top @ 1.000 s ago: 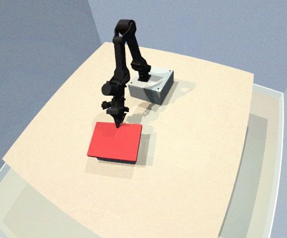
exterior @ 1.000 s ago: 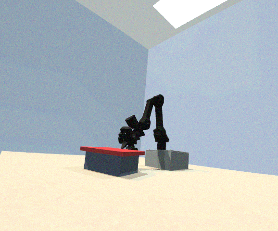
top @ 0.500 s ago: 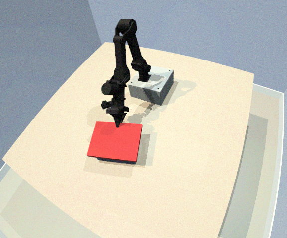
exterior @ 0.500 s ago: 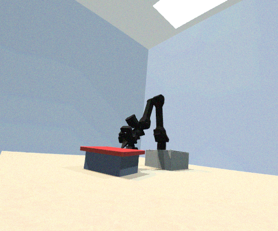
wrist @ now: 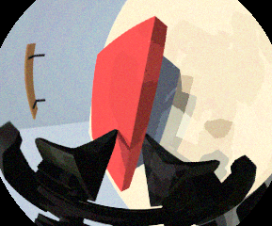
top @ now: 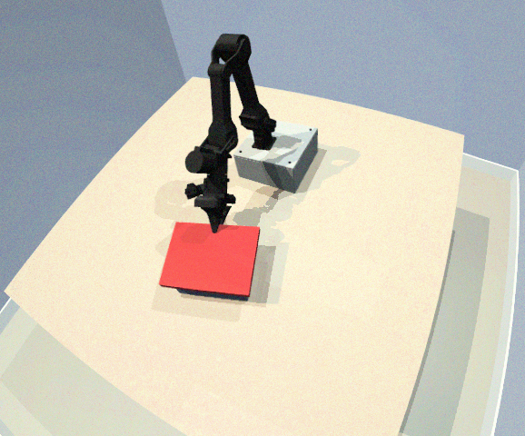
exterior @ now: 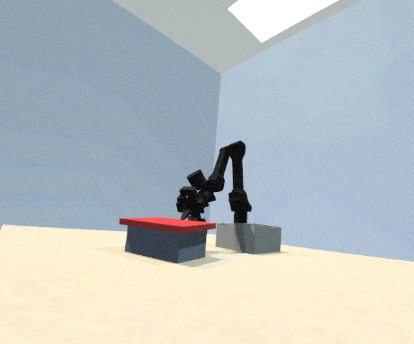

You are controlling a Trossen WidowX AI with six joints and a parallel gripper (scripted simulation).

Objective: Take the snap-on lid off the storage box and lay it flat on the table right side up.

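Right now the red lid is 8 cm ahead of my gripper tip and 2 cm to the left of it. From my gripper tip the other things lie so: storage box: 8 cm ahead, 5 cm below, 2 cm to the left.
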